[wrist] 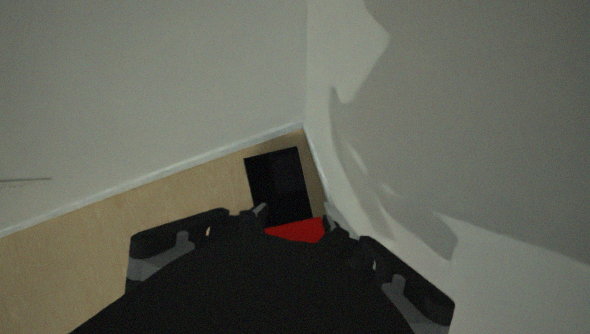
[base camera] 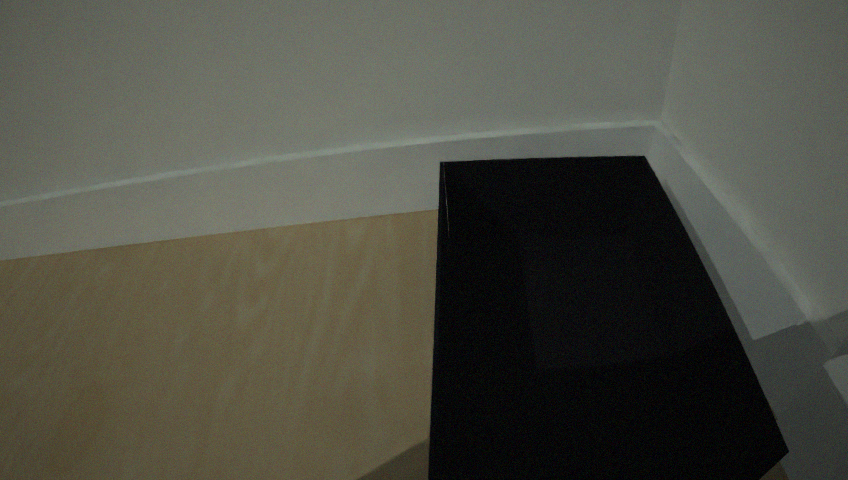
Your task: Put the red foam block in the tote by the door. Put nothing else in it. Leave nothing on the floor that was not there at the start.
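Places are measured from the arm's base along level axes (x right, y ahead, z up), in millimetres.
Pixels of known places: gripper, between the fingertips: [wrist: 294, 218].
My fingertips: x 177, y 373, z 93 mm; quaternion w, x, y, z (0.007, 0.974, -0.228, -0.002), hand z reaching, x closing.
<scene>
Ahead of a thing's pixels: the offset from my fingertips to its top centre. "spot": to the spot under its first point. Level surfaces: height alone.
The red foam block @(spot: dx +6, dy +1, dz +36 mm) [wrist: 298, 230] is held between the two fingertips of my gripper [wrist: 294, 218] in the wrist view. The gripper is shut on it, and the gripper's body hides most of the block. The black tote @(dx -91, dy -18, dz -389 mm) [base camera: 595, 285] [wrist: 280, 185] stands on the floor in the corner. In the wrist view the block shows at the tote's near end and overlaps its lower edge; the height between them cannot be told. The inside of the tote is very dark. The block and the gripper do not show in the base camera view.
A wall with a pale baseboard [base camera: 255, 184] runs behind the tote, and a second wall [base camera: 767, 136] [wrist: 450, 125] stands close along its right side. Wooden floor @(dz -489 mm) [base camera: 238, 356] [wrist: 165, 210] lies to the left of the tote. Shadows fall on the right wall.
</scene>
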